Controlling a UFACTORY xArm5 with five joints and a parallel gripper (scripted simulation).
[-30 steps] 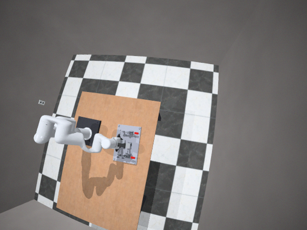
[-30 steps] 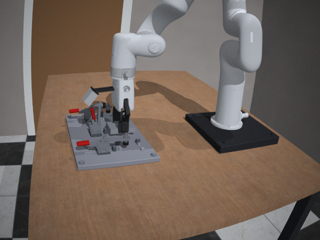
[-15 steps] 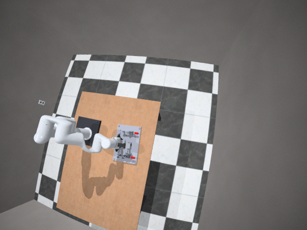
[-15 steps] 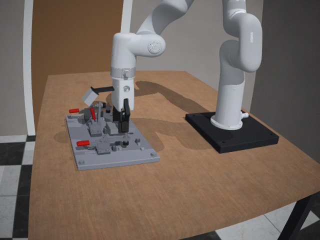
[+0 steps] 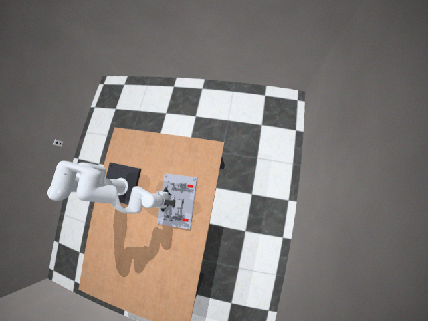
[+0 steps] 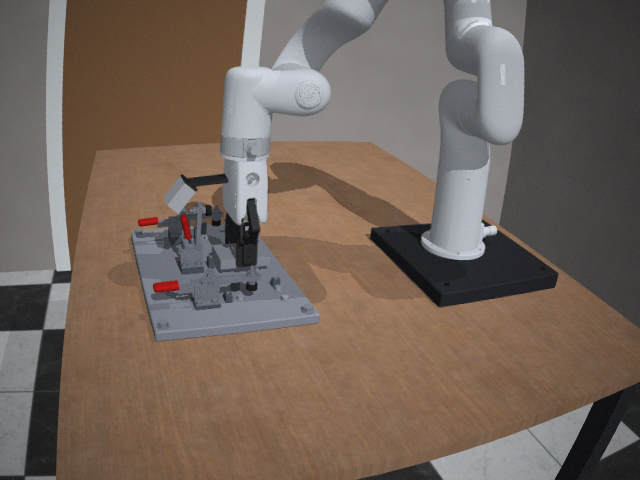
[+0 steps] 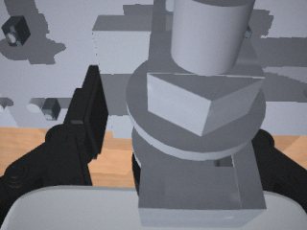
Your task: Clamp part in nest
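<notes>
Right now my hand is 10 mm above the grey rectangular part. Round my hand: grey fixture plate 50 mm ahead, 40 mm below.
</notes>
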